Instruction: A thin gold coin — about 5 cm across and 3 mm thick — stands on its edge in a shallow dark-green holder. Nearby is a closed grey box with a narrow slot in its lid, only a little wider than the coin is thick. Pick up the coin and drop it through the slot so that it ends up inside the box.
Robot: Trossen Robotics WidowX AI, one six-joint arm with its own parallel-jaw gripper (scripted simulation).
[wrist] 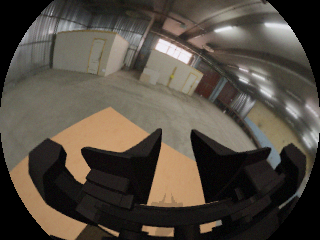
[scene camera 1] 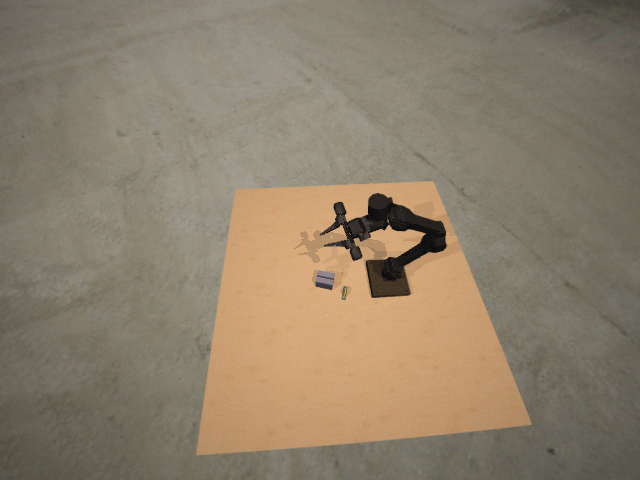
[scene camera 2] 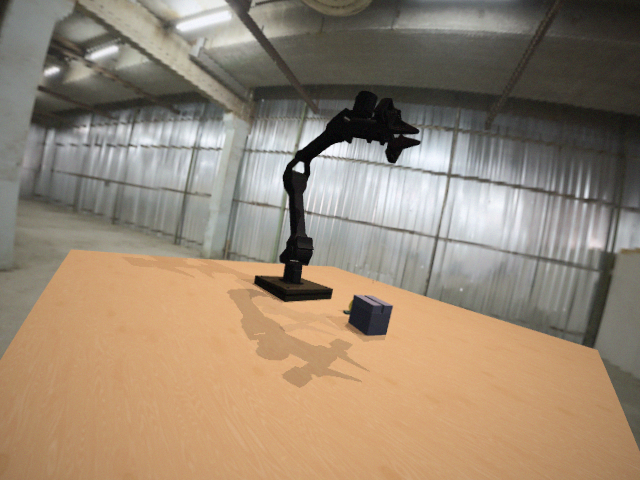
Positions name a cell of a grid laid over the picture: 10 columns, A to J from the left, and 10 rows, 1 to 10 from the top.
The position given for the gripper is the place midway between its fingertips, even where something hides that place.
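Gripper visible in scene camera 1 (F6), in scene camera 2 (G3) and in the wrist view (F6).
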